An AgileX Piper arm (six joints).
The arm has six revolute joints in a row. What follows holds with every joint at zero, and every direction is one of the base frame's.
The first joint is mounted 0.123 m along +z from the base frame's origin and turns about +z.
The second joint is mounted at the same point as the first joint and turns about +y.
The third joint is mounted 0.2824 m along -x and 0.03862 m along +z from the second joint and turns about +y.
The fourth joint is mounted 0.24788 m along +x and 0.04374 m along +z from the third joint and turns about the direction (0.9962, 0, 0.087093).
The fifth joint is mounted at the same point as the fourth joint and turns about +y.
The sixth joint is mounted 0.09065 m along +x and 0.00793 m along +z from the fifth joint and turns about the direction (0.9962, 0, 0.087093).
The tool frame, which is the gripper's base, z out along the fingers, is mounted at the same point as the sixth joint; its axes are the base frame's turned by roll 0, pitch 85.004 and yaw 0 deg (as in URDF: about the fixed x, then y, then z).
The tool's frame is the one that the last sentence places.
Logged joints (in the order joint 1, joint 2, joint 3, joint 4, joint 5, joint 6), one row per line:
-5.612 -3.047 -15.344 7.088 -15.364 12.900
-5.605 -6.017 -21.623 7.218 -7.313 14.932
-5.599 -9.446 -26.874 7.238 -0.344 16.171
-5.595 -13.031 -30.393 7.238 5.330 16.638
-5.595 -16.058 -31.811 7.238 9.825 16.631
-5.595 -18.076 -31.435 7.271 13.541 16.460
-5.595 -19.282 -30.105 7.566 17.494 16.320
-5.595 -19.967 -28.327 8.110 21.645 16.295
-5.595 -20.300 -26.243 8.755 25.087 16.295
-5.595 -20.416 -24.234 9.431 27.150 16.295
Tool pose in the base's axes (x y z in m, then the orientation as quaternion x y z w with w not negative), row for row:
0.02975 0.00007 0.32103 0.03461 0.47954 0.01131 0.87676
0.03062 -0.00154 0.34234 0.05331 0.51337 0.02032 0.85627
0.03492 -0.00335 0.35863 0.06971 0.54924 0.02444 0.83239
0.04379 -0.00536 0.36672 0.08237 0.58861 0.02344 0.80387
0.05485 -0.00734 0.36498 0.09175 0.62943 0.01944 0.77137
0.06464 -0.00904 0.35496 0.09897 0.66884 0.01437 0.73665
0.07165 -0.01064 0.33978 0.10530 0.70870 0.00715 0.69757
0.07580 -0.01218 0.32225 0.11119 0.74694 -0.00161 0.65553
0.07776 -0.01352 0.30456 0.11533 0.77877 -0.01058 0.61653
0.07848 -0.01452 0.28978 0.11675 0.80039 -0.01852 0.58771
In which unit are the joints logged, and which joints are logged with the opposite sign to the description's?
The joints are logged in degrees. Opposite sign: joint 2, joint 4.
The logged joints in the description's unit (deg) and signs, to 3 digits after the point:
-5.612 3.047 -15.344 -7.088 -15.364 12.900
-5.605 6.017 -21.623 -7.218 -7.313 14.932
-5.599 9.446 -26.874 -7.238 -0.344 16.171
-5.595 13.031 -30.393 -7.238 5.330 16.638
-5.595 16.058 -31.811 -7.238 9.825 16.631
-5.595 18.076 -31.435 -7.271 13.541 16.460
-5.595 19.282 -30.105 -7.566 17.494 16.320
-5.595 19.967 -28.327 -8.110 21.645 16.295
-5.595 20.300 -26.243 -8.755 25.087 16.295
-5.595 20.416 -24.234 -9.431 27.150 16.295

